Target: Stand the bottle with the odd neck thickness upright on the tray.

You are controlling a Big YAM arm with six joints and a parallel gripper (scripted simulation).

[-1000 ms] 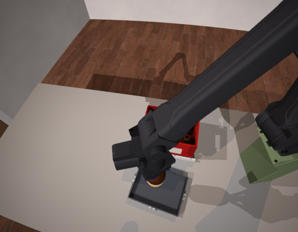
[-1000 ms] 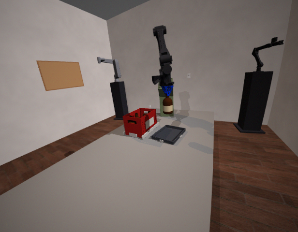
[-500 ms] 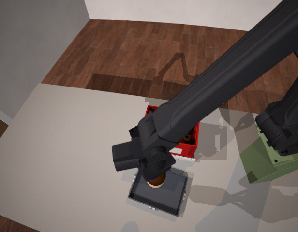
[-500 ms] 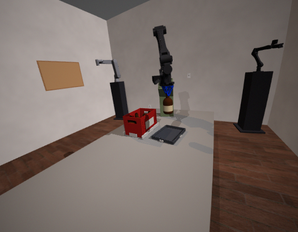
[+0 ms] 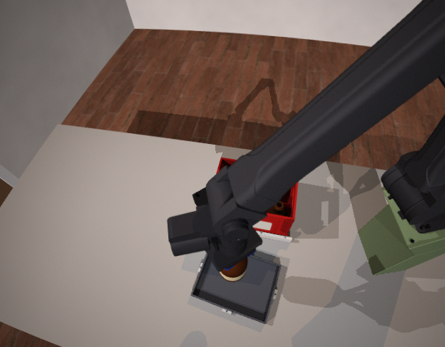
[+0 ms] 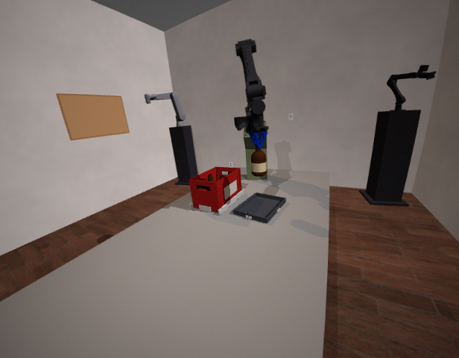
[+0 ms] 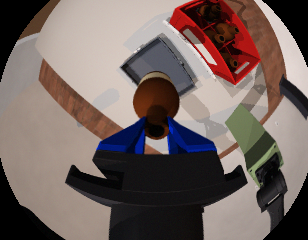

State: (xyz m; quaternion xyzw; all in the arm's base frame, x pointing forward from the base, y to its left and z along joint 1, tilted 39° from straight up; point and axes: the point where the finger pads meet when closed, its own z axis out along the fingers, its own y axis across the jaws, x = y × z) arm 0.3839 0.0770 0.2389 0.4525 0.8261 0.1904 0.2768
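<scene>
My gripper is now 6 cm above the brown bottle. Round my hand: dark grey tray: 32 cm below, 1 cm behind; then crate: 27 cm to the right, 25 cm below, 7 cm behind.
</scene>
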